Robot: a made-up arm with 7 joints.
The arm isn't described. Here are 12 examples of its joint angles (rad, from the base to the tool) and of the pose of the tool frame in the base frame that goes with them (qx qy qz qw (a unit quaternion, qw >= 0); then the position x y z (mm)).
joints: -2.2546 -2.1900 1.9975 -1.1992 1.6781 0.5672 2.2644
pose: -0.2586 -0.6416 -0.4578 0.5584 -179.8 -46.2 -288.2
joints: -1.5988 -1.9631 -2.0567 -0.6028 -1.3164 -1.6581 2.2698
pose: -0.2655 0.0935 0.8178 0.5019 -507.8 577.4 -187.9
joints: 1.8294 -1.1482 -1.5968 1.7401 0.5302 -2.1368 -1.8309
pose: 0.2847 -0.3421 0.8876 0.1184 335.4 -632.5 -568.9
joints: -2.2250 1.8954 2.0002 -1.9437 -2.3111 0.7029 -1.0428
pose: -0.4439 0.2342 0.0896 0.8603 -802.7 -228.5 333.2
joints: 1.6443 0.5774 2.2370 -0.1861 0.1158 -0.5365 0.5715
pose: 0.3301 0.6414 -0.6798 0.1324 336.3 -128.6 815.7
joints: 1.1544 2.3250 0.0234 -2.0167 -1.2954 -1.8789 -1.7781
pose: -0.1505 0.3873 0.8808 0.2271 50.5 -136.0 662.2
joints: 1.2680 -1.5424 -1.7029 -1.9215 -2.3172 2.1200 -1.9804
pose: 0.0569 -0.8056 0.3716 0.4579 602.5 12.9 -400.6
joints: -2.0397 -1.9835 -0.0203 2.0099 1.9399 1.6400 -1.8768
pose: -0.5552 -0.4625 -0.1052 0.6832 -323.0 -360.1 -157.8
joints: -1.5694 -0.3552 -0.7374 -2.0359 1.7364 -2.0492 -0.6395
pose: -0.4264 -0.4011 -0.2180 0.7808 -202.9 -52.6 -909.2
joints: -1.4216 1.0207 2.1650 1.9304 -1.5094 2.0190 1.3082
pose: 0.5614 -0.2185 -0.7947 0.0745 -308.5 537.6 402.0
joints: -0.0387 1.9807 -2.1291 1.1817 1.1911 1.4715 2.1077
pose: -0.2226 -0.7826 -0.3052 0.4948 394.1 -89.2 401.8
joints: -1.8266 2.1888 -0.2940 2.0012 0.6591 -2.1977 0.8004
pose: -0.5235 0.6077 -0.2658 0.5348 -49.3 34.5 906.3
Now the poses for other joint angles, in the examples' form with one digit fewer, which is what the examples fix.
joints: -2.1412 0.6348 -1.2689 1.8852 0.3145 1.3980 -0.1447
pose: 0.242 0.359 0.734 0.524 196 -20 -195
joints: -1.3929 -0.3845 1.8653 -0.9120 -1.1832 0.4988 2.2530
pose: -0.888 -0.241 -0.095 0.380 162 30 422
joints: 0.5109 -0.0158 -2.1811 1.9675 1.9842 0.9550 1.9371
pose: 0.375 -0.436 -0.771 0.274 470 -133 -256
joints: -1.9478 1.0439 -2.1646 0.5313 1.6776 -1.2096 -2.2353
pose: 0.235 0.454 0.596 0.619 -348 522 223
